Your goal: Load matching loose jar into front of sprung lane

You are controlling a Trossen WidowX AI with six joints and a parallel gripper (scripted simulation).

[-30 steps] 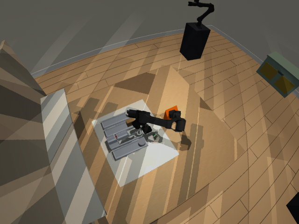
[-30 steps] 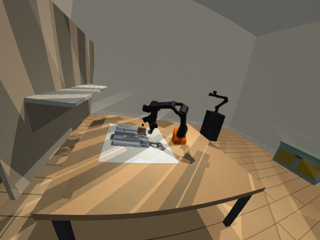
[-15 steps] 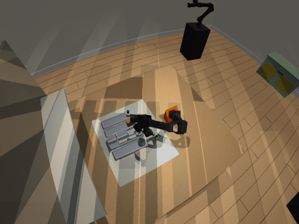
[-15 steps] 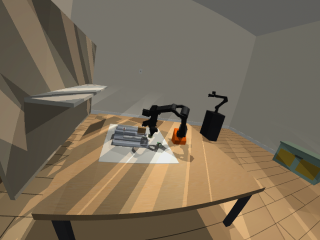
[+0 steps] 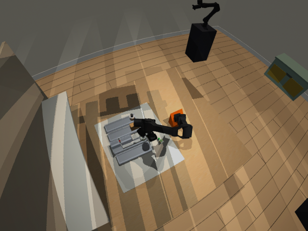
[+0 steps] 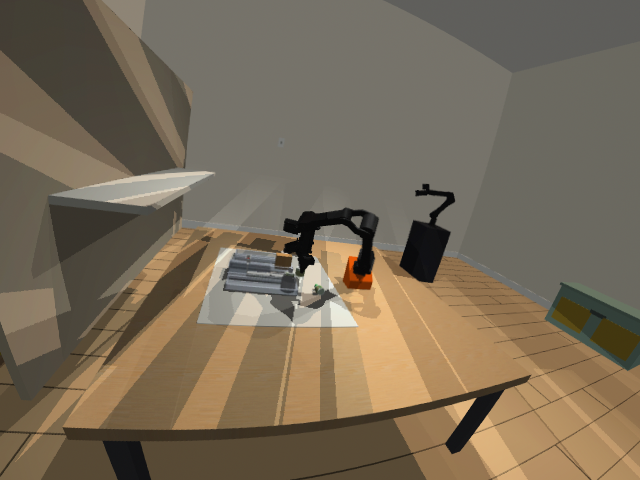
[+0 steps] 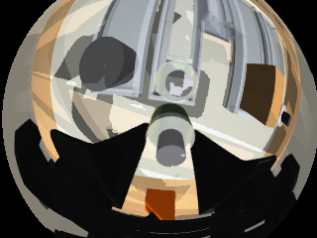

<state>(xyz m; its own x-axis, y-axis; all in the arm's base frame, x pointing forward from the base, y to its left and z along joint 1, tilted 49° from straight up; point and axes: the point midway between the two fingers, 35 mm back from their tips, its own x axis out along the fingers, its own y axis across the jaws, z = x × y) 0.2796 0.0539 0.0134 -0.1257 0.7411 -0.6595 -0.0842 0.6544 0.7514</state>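
Now: gripper tip 120 mm to the left of the brown box, 80 mm short of it and 20 mm above it. From my gripper tip the other things lie so: grey lane rack 190 mm ahead, 40 mm below, 10 mm to the right.
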